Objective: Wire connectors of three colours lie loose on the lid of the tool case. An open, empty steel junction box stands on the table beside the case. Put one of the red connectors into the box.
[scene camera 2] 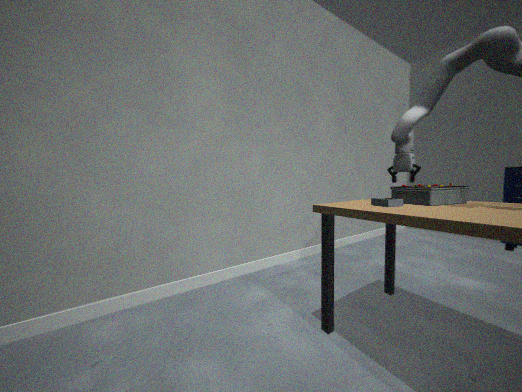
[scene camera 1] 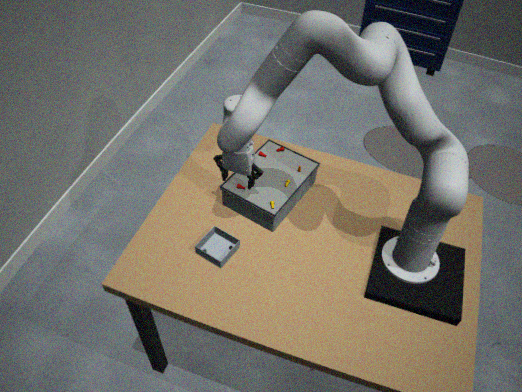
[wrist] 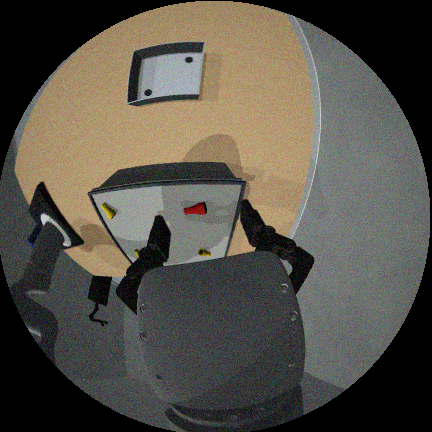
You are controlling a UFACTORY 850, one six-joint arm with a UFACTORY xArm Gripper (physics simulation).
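Note:
A red connector (scene camera 1: 240, 186) (wrist: 195, 208) lies on the near part of the lid of the grey tool case (scene camera 1: 246, 208) (scene camera 2: 452, 196) (wrist: 170, 173). Two more red connectors (scene camera 1: 262, 154) (scene camera 1: 281, 149) lie toward the far edge. Yellow connectors (scene camera 1: 287, 183) (scene camera 1: 272, 204) (wrist: 108, 211) and an orange one (scene camera 1: 299, 169) lie loose too. The open steel junction box (scene camera 1: 208, 256) (scene camera 2: 387, 202) (wrist: 167, 49) stands apart from the case, empty. My gripper (scene camera 1: 238, 182) (scene camera 2: 403, 180) (wrist: 202, 216) is open and empty, above the lid; in the wrist view the near red connector shows between its fingertips.
The case stands on the wooden table (scene camera 1: 300, 280) (scene camera 2: 480, 212) (wrist: 250, 100) with raised walls. The arm's base sits on a black plate (scene camera 1: 415, 300) at the right of the table. A blue drawer cabinet (scene camera 1: 407, 30) stands on the floor behind.

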